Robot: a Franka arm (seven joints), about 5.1 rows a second.
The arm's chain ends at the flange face. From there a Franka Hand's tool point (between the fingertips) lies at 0.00 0.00 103.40 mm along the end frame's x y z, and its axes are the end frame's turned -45 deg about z.
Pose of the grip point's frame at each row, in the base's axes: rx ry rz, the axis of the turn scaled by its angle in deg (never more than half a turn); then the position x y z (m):
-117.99 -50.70 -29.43 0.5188 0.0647 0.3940
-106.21 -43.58 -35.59 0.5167 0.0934 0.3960
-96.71 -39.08 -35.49 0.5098 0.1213 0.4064
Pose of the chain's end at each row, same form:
-125.70 -1.65 -4.51 0.5140 -0.0192 0.4543
-111.88 0.37 -6.26 0.5084 -0.0023 0.4344
-101.87 0.88 -3.29 0.5049 0.0202 0.4276

